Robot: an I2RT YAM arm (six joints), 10 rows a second.
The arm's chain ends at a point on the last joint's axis. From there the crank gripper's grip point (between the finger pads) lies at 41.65 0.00 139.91 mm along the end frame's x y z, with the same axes.
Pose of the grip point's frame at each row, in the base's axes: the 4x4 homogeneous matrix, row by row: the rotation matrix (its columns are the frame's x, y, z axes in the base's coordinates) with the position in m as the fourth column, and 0 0 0 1 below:
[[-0.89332, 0.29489, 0.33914, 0.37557], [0.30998, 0.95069, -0.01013, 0.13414], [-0.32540, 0.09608, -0.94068, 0.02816], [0, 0, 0, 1]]
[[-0.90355, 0.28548, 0.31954, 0.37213], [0.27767, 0.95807, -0.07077, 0.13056], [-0.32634, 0.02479, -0.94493, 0.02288], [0, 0, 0, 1]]
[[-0.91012, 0.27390, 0.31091, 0.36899], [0.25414, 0.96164, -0.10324, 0.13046], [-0.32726, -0.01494, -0.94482, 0.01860], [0, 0, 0, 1]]
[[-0.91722, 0.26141, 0.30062, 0.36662], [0.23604, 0.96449, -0.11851, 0.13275], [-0.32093, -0.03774, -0.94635, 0.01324], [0, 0, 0, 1]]
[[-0.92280, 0.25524, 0.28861, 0.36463], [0.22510, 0.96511, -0.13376, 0.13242], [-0.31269, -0.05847, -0.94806, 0.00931], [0, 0, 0, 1]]
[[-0.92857, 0.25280, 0.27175, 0.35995], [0.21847, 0.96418, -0.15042, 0.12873], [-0.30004, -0.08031, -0.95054, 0.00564], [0, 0, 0, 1]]
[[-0.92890, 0.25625, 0.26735, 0.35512], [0.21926, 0.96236, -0.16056, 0.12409], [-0.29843, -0.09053, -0.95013, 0.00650], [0, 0, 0, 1]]
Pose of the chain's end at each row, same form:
[[-0.89332, 0.29489, 0.33914, 0.36533], [0.30998, 0.95069, -0.01013, 0.12265], [-0.32540, 0.09608, -0.94068, 0.17332], [0, 0, 0, 1]]
[[-0.90355, 0.28548, 0.31954, 0.36506], [0.27767, 0.95807, -0.07077, 0.12890], [-0.32634, 0.02479, -0.94493, 0.16868], [0, 0, 0, 1]]
[[-0.91012, 0.27390, 0.31091, 0.36340], [0.25414, 0.96164, -0.10324, 0.13432], [-0.32726, -0.01494, -0.94482, 0.16442], [0, 0, 0, 1]]
[[-0.91722, 0.26141, 0.30062, 0.36276], [0.23604, 0.96449, -0.11851, 0.13950], [-0.32093, -0.03774, -0.94635, 0.15901], [0, 0, 0, 1]]
[[-0.92280, 0.25524, 0.28861, 0.36269], [0.22510, 0.96511, -0.13376, 0.14176], [-0.31269, -0.05847, -0.94806, 0.15498], [0, 0, 0, 1]]
[[-0.92857, 0.25280, 0.27175, 0.36060], [0.21847, 0.96418, -0.15042, 0.14068], [-0.30004, -0.08031, -0.95054, 0.15113], [0, 0, 0, 1]]
[[-0.92890, 0.25625, 0.26735, 0.35640], [0.21926, 0.96236, -0.16056, 0.13742], [-0.29843, -0.09053, -0.95013, 0.15186], [0, 0, 0, 1]]

